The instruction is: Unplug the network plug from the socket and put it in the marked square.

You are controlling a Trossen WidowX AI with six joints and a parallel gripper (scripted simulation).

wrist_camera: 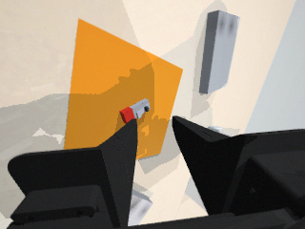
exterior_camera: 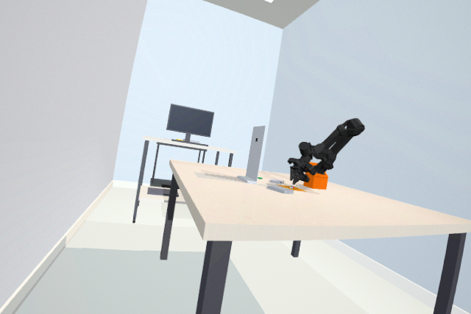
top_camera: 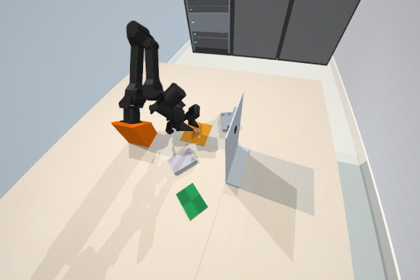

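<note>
My gripper tip is now 2 cm above the network plug. Also, from my gripper tip: upright panel (21 cm ahead, 11 cm above, 10 cm to the right); then green square (28 cm to the right, 10 cm ahead, 3 cm below); then orange marked square (3 cm below).
</note>
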